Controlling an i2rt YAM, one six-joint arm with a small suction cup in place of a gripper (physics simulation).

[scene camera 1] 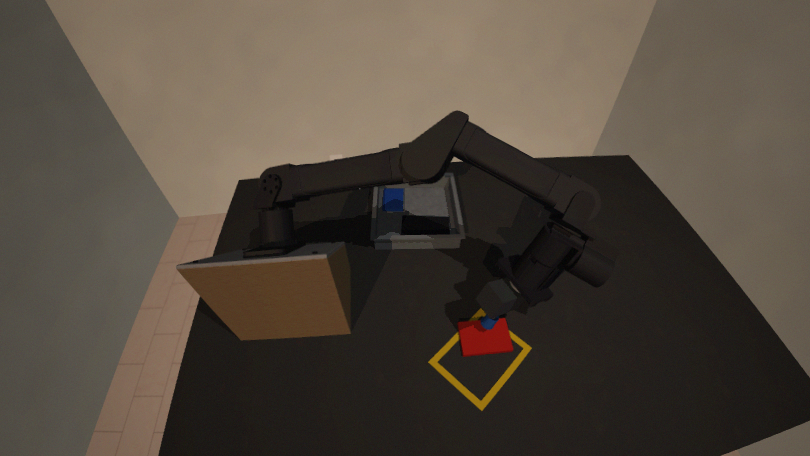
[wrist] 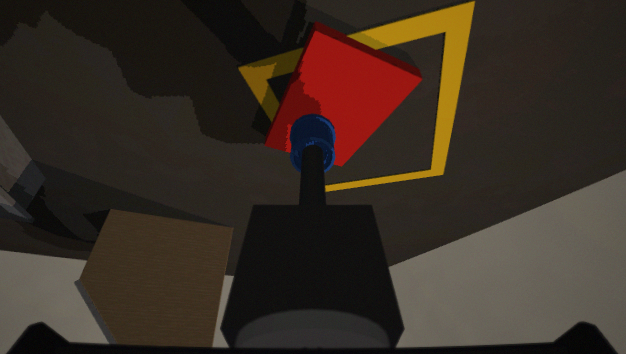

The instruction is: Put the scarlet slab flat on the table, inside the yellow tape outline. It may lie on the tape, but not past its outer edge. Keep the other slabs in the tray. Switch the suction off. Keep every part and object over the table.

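Seen in the pictures: hand, its tool point: (scene camera 1: 486,323) (wrist: 312,135); arm's base, origin of its link: (scene camera 1: 279,250).
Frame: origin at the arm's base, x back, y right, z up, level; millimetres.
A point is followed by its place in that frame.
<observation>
The scarlet slab (scene camera 1: 486,341) {x -380, y 162, z -165 mm} (wrist: 356,85) {x -412, y 153, z -165 mm} appears to lie flat on the table. It overlaps the back corner of the yellow tape outline (scene camera 1: 455,385) {x -300, y 236, z -174 mm} (wrist: 450,100) {x -417, y 226, z -174 mm}; two of its corners reach past the tape's outer edge. My gripper's blue suction cup (scene camera 1: 488,322) (wrist: 312,129) is open, over the slab near its back edge. Whether it touches the slab or sits just above is hard to tell. A blue slab (scene camera 1: 393,199) {x -244, y -279, z -163 mm} is in the grey tray (scene camera 1: 419,243) {x -287, y -104, z -154 mm}; dark and pale grey areas beside it are too shaded to tell apart from slabs.
A wooden-sided block (scene camera 1: 283,300) {x -11, y 96, z -21 mm} (wrist: 160,280) {x -111, y 21, z -90 mm} stands at the left, by the arm's base. The tray is at the back middle, under the arm (scene camera 1: 433,152) {x -281, y -6, z 181 mm}. The dark table's (scene camera 1: 651,317) {x -792, y 184, z -175 mm} right edge slants at the far right. The tape outline is toward the front.
</observation>
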